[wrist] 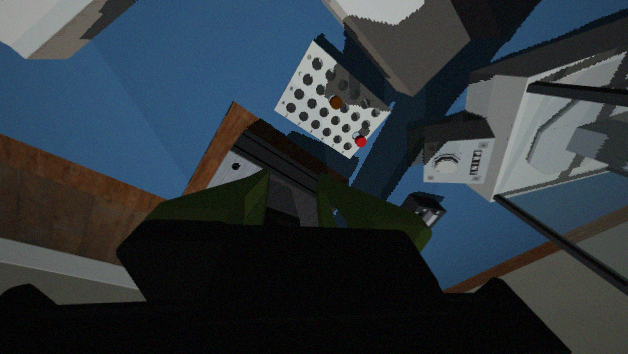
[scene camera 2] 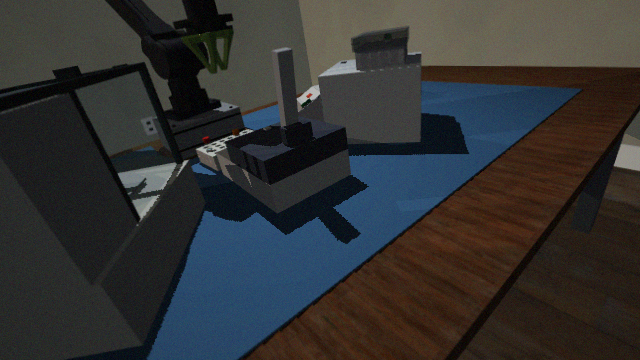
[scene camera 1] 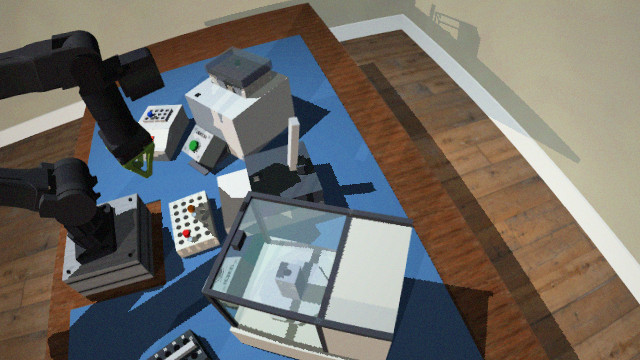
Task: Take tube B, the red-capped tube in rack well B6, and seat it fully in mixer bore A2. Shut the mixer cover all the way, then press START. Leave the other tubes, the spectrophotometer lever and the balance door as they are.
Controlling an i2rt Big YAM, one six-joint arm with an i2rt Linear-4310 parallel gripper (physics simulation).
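Places are measured from the arm's base along level axes (x right, y back, z down), in metres.
Pixels of known places: gripper, between the fingertips: (wrist: 294, 178) (scene camera 2: 219, 71) (scene camera 1: 145, 171); arm's base, origin of its link: (scene camera 2: 193, 111) (scene camera 1: 96, 234).
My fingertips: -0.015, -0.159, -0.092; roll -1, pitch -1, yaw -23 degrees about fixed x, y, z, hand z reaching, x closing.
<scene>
For each thing: its middle in the pictures, then the offset to it from my fingertips, as dx, dy, dz. "pt": a spot on its surface instead.
- red-capped tube, middle of its body: (wrist: 356, 136) (scene camera 1: 189, 238) (scene camera 2: 209, 148) +0.083, -0.025, +0.134
- white rack, middle of its body: (wrist: 332, 107) (scene camera 1: 193, 223) (scene camera 2: 234, 148) +0.036, -0.037, +0.150
- tall white box, middle of its body: (scene camera 2: 354, 85) (scene camera 1: 225, 108) -0.187, -0.195, +0.070
- smoky cover, middle of its body: (scene camera 2: 379, 38) (scene camera 1: 235, 67) -0.213, -0.247, -0.013
- green button, middle of its body: (scene camera 1: 194, 145) -0.137, -0.095, +0.101
- orange-capped tube, middle of its body: (wrist: 333, 99) (scene camera 1: 194, 213) (scene camera 2: 238, 140) +0.027, -0.047, +0.134
- blue-capped tube, middle of its body: (scene camera 1: 152, 119) -0.303, -0.008, +0.101
- pale upright bar, a spot on its surface: (scene camera 2: 285, 87) (scene camera 1: 297, 141) pt +0.066, -0.286, +0.011
- glass-walled balance, middle of its body: (scene camera 2: 85, 171) (scene camera 1: 289, 282) (wrist: 617, 145) +0.295, -0.169, +0.054
The red-capped tube (scene camera 1: 186, 233) (scene camera 2: 206, 139) (wrist: 361, 141) stands in the white rack (scene camera 1: 202, 248) (scene camera 2: 207, 160) (wrist: 312, 50), near one end. My gripper (scene camera 1: 146, 173) (scene camera 2: 220, 70) (wrist: 294, 178) is partly open and empty, tips down, high above the mat; in the wrist view the rack lies beyond the fingertips. The tall white box (scene camera 1: 262, 115) (scene camera 2: 370, 105), apparently the mixer, carries a smoky cover (scene camera 1: 240, 66) (scene camera 2: 382, 39) that stands raised and tilted over its top block. Its bores cannot be made out. The green button (scene camera 1: 194, 145) is on a small sloped box in front of it.
An orange-capped tube (scene camera 1: 191, 209) (scene camera 2: 235, 132) (wrist: 336, 102) shares the rack. A blue-capped tube (scene camera 1: 150, 114) sits in a white block. A pale upright bar (scene camera 1: 293, 145) (scene camera 2: 285, 87) rises from a dark-topped box. The glass-walled balance (scene camera 1: 370, 270) (wrist: 510, 100) stands beside the rack.
</scene>
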